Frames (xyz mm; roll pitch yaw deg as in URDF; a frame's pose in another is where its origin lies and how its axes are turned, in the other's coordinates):
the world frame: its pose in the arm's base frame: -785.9 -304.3 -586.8 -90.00 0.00 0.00
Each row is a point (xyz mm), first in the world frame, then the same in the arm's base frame.
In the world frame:
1: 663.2 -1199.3 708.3
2: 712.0 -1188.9 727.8
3: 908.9 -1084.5 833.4
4: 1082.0 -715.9 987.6
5: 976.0 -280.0 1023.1
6: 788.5 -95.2 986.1
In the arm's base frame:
1: -122.7 404.0 612.5
2: -73.9 423.5 602.1
3: 123.0 529.1 497.7
4: 296.1 683.3 129.1
5: 190.1 718.8 -306.8
6: 2.6 681.8 -491.6

